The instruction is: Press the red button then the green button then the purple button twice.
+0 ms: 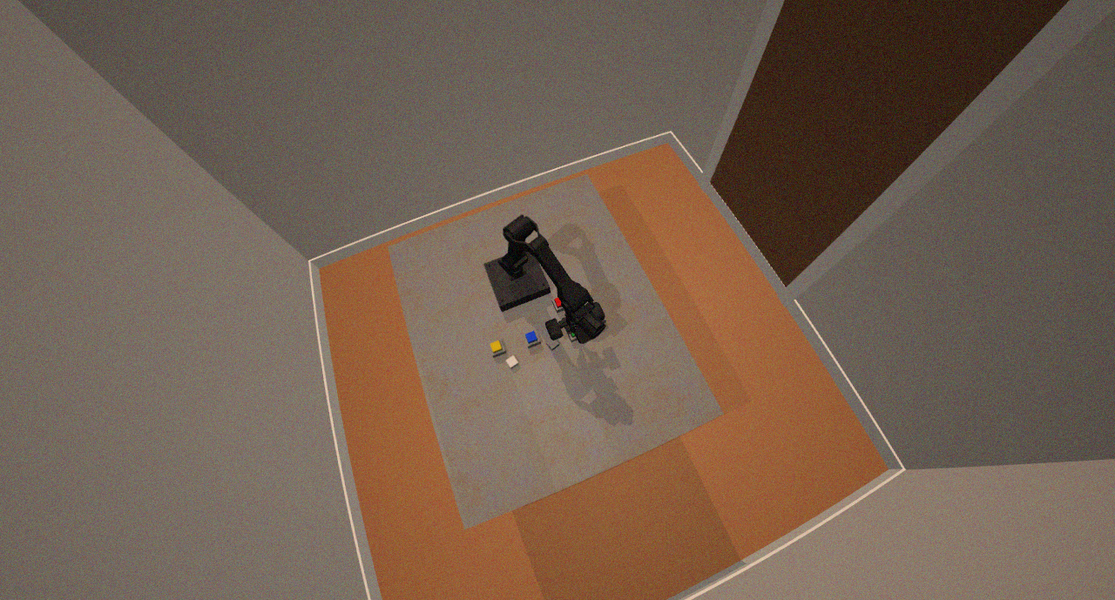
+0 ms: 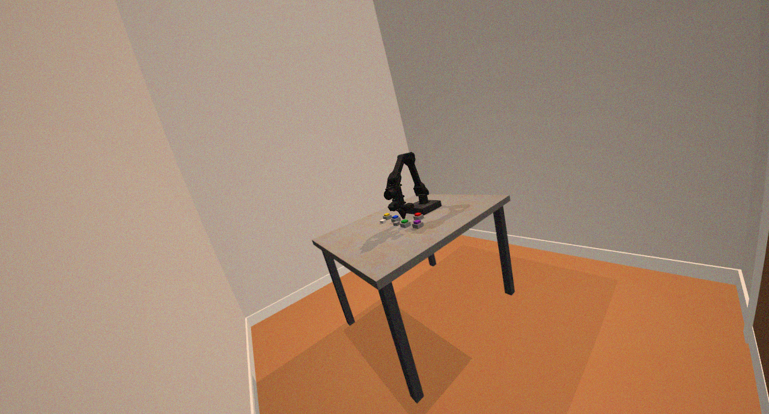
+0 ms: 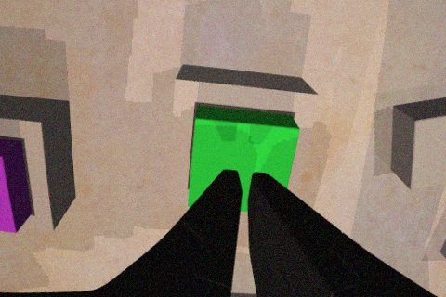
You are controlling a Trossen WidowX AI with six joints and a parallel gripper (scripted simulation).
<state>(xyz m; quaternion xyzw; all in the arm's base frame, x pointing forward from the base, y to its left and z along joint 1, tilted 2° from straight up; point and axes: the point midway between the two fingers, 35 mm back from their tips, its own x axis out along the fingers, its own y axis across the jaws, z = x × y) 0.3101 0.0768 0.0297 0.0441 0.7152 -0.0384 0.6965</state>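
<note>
Now: gripper tip 20 mm above the green button. From my gripper tip the other things lie so: grey block (90 mm to the right, 40 mm below, 10 mm behind); purple button (100 mm to the left, 20 mm below, 10 mm behind); red button (120 mm behind, 20 mm below, 10 mm to the left).
</note>
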